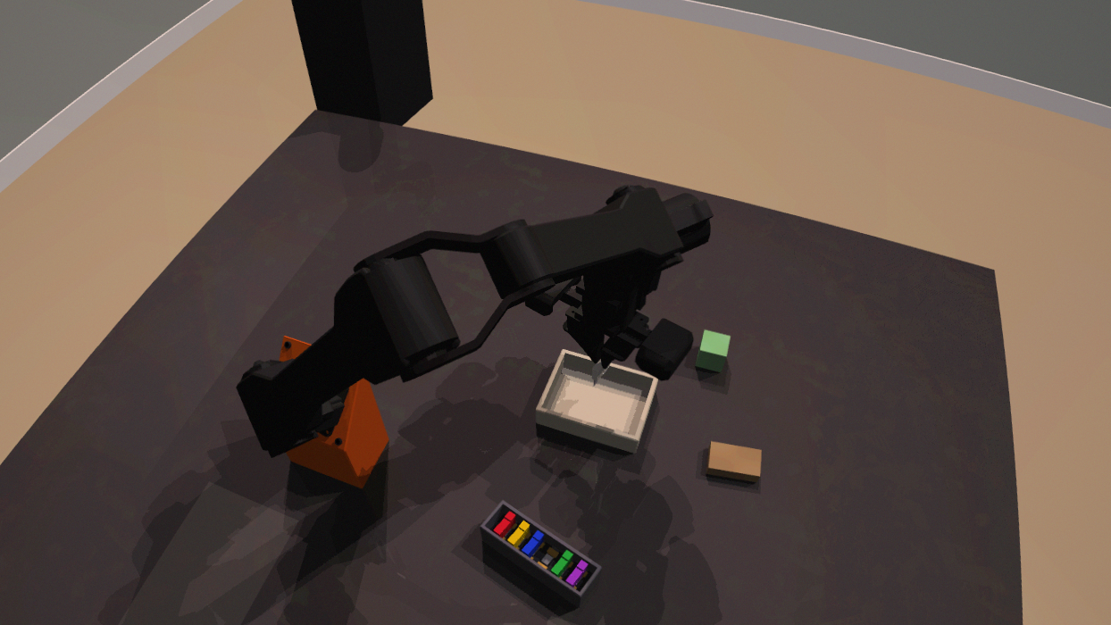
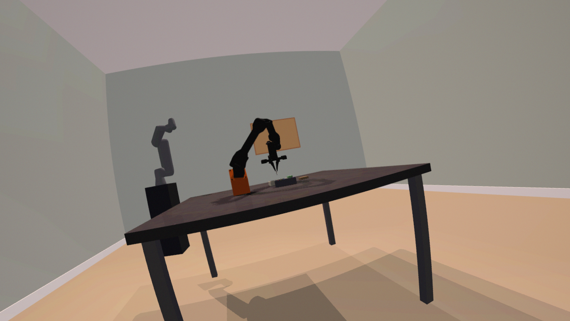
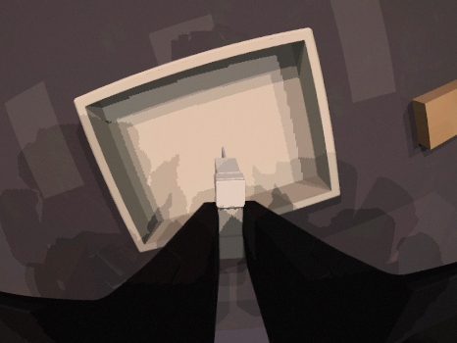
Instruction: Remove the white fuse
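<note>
Right now my gripper tip is 90 mm above the cream tray. From my gripper tip the other things lie so: small grey tile (120 mm to the left, 90 mm below, 20 mm behind); then green cube (140 mm to the left, 110 mm ahead, 80 mm below); then white fuse (10 mm below).
</note>
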